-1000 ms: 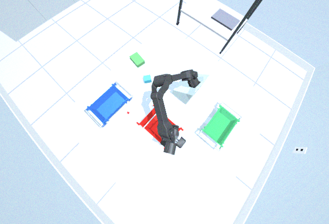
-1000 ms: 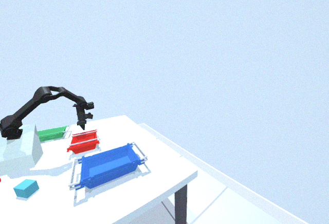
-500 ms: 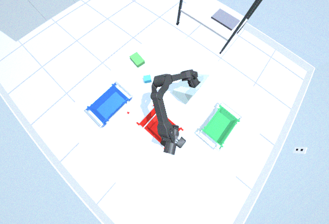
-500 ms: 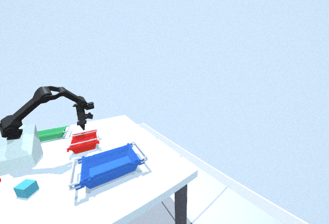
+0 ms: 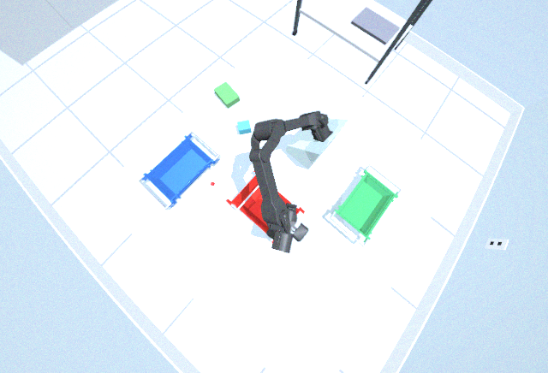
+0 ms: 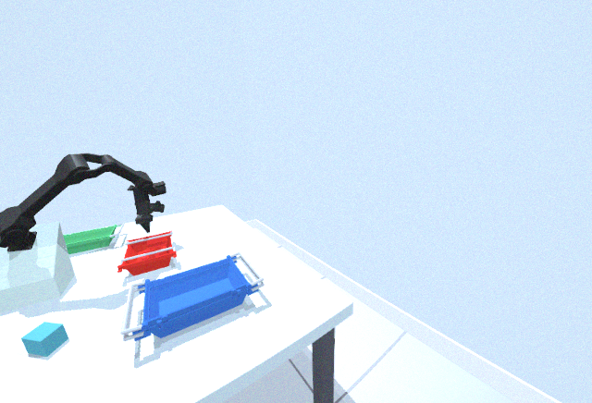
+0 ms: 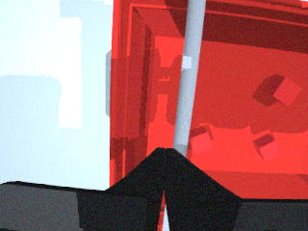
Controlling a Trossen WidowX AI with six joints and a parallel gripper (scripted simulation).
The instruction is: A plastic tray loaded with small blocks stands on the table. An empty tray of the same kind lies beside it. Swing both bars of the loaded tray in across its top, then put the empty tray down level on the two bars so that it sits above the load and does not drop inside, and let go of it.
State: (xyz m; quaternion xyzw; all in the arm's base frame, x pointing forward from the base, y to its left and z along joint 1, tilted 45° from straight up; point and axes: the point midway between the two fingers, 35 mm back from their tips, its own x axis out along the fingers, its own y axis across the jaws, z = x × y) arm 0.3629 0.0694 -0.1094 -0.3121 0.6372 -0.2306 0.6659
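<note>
The green tray is 320 mm behind my gripper tip, 220 mm to the left of it and 40 mm below it. Round my gripper tip: green block (250 mm behind, 660 mm to the right, 70 mm below); then cyan block (190 mm behind, 450 mm to the right, 60 mm below).
</note>
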